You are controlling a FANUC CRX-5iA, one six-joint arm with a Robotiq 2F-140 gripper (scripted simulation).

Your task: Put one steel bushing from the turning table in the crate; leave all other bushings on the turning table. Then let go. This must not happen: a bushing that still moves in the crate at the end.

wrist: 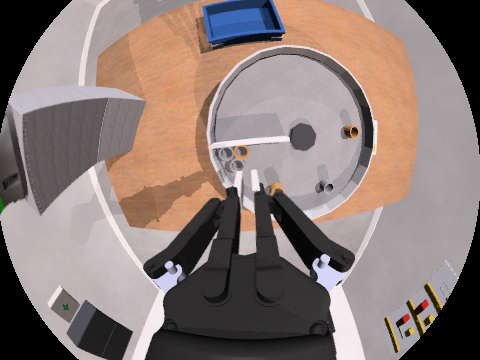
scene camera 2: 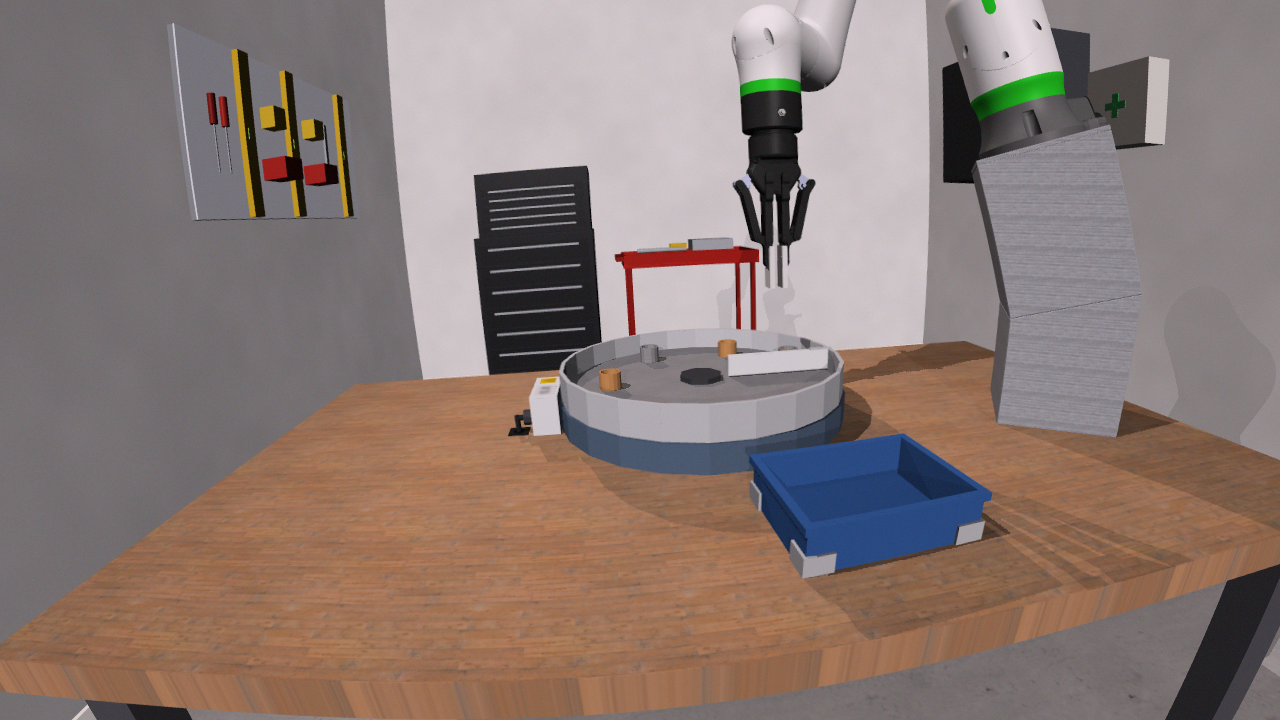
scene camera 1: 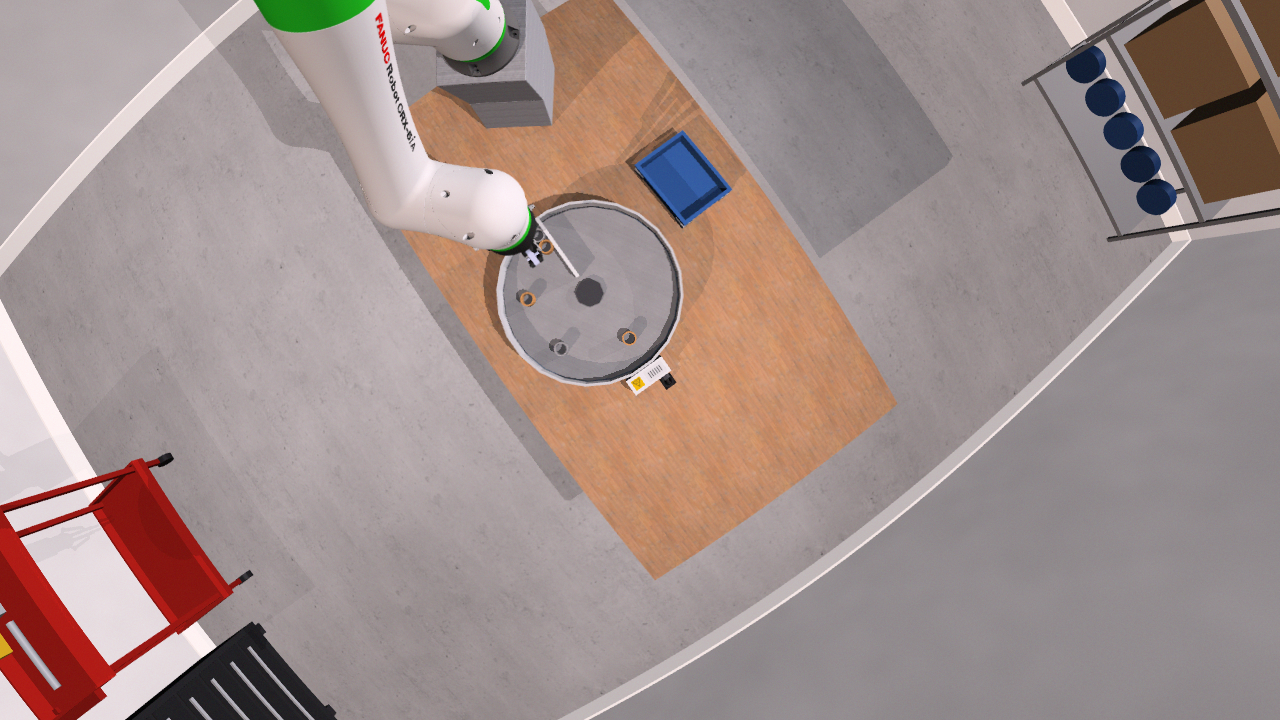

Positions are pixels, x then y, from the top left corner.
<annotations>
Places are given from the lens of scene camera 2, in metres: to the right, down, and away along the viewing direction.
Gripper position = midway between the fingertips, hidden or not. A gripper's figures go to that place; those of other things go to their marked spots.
my gripper (scene camera 2: 776,287): 0.21, -0.12, 0.82
round grey turning table (scene camera 2: 684,375): 0.07, 0.02, 0.80
blue crate (scene camera 2: 840,480): 0.22, 0.13, 0.56
The marked spots on the blue crate and the round grey turning table are 0.31 m apart.
</annotations>
